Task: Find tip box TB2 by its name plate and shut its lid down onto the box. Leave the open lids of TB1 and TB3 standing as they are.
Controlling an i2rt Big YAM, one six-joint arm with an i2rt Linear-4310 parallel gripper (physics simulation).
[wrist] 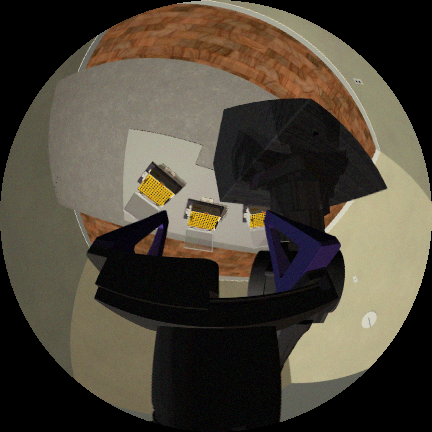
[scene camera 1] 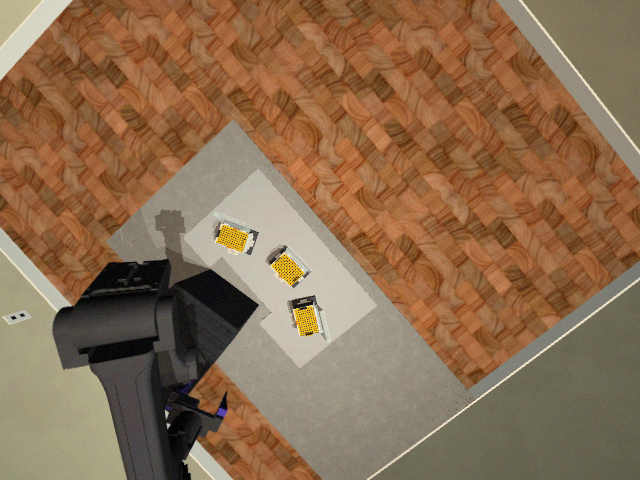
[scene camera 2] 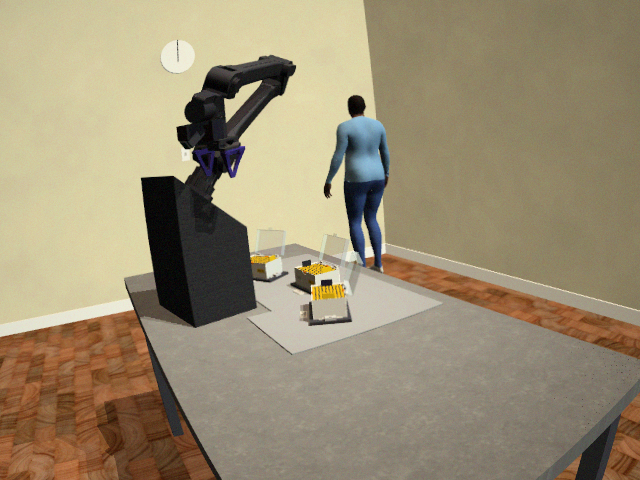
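Observation:
Three white tip boxes with yellow tips stand with clear lids open. One box is nearest scene camera 2, its lid leaning outward. The middle box has its lid up. The far box has its lid up; a finger partly covers this box in the wrist view. The name plates are too small to read. My gripper is open and empty, high above the table, away from the boxes.
The boxes stand on a light mat on a grey table. A tall black pedestal stands beside the mat. A person stands beyond the table.

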